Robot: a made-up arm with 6 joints.
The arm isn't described. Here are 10 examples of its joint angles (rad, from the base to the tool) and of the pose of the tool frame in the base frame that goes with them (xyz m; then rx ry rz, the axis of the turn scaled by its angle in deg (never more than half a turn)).
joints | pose
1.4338 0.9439 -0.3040 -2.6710 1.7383 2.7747 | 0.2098 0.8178 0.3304 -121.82 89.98 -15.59
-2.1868 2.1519 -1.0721 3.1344 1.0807 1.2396 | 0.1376 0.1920 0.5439 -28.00 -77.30 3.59
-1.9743 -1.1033 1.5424 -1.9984 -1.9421 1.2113 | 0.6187 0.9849 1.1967 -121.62 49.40 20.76
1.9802 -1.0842 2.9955 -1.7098 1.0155 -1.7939 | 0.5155 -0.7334 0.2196 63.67 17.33 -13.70
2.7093 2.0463 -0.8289 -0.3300 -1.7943 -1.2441 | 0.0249 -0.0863 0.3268 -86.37 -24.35 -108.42
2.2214 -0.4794 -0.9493 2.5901 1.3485 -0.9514 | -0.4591 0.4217 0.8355 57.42 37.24 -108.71
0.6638 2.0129 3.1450 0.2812 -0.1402 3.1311 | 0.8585 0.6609 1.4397 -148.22 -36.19 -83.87
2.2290 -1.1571 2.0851 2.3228 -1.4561 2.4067 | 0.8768 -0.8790 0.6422 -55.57 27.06 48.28
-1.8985 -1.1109 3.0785 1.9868 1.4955 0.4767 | 0.4428 0.6933 0.2717 0.44 -7.81 4.20
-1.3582 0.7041 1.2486 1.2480 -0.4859 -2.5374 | 0.1989 -1.3726 1.8033 42.18 -83.69 -69.26
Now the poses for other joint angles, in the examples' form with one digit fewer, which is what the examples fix.
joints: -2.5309 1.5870 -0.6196 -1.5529 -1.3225 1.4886
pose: -0.166 -0.370 -0.045 127.1 -47.3 -35.3
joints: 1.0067 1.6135 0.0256 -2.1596 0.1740 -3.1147
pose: 0.483 0.705 -0.328 -96.7 62.1 81.4
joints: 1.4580 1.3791 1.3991 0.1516 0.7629 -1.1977
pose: 0.174 1.732 1.132 77.3 12.0 101.1
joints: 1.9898 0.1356 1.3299 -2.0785 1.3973 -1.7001
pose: -0.053 0.575 2.155 -93.1 -47.3 40.0
